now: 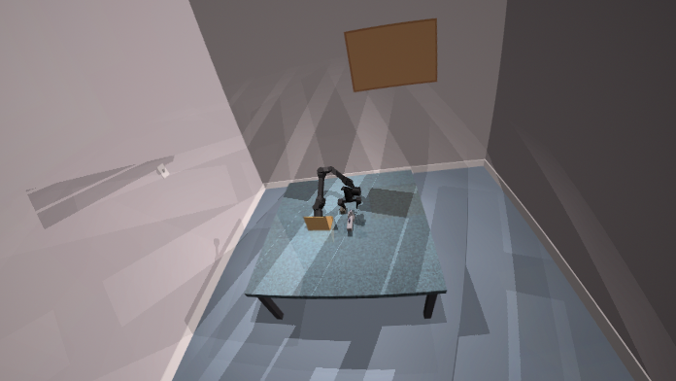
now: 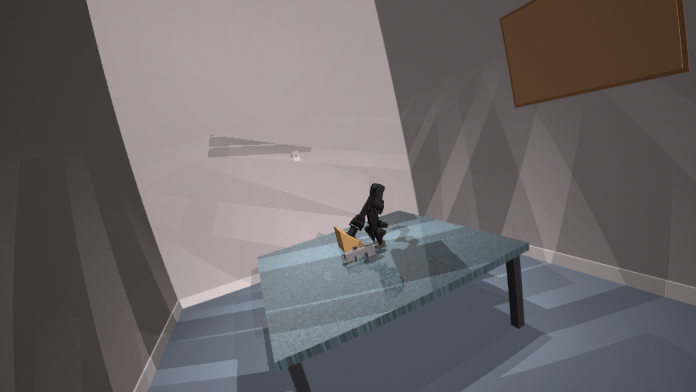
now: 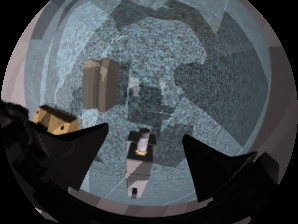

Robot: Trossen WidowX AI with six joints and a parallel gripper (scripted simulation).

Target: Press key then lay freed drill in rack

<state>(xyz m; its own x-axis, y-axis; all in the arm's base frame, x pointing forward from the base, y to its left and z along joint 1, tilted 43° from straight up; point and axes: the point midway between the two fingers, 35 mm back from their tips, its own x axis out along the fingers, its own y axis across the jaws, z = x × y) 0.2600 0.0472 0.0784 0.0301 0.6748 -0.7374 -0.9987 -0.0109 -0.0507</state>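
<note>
My gripper tip is 6 cm to the left of the drill and 1 cm above it. Round my gripper tip: grey holder block 12 cm to the right, 2 cm below; then grey-brown block 8 cm behind, 4 cm to the left, 4 cm below; then blue key 15 cm to the right, 1 cm below.
</note>
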